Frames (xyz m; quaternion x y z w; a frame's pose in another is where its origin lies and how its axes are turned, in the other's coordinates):
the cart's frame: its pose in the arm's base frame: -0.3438 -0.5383 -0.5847 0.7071 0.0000 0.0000 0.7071
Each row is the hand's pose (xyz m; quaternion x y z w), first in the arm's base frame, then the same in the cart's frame.
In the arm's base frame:
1: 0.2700 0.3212 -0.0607 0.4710 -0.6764 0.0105 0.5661
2: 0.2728 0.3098 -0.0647 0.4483 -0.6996 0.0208 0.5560
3: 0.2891 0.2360 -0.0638 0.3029 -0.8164 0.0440 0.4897
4: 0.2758 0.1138 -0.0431 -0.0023 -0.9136 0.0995 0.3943
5: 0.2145 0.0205 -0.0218 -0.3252 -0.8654 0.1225 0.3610
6: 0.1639 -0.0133 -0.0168 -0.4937 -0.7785 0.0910 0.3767
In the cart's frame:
1: 0.6138 0.5240 -0.8595 -0.0672 -0.4709 0.4857 0.7334
2: 0.6166 0.5200 -0.8481 -0.0762 -0.4800 0.5094 0.7102
3: 0.6329 0.5209 -0.7743 -0.1321 -0.5462 0.6084 0.5605
4: 0.6196 0.5416 -0.6521 -0.2804 -0.5756 0.7164 0.2772
5: 0.5583 0.5629 -0.5588 -0.4852 -0.5253 0.6986 0.0253
6: 0.5077 0.5679 -0.5250 0.6155 0.4861 -0.6148 0.0827

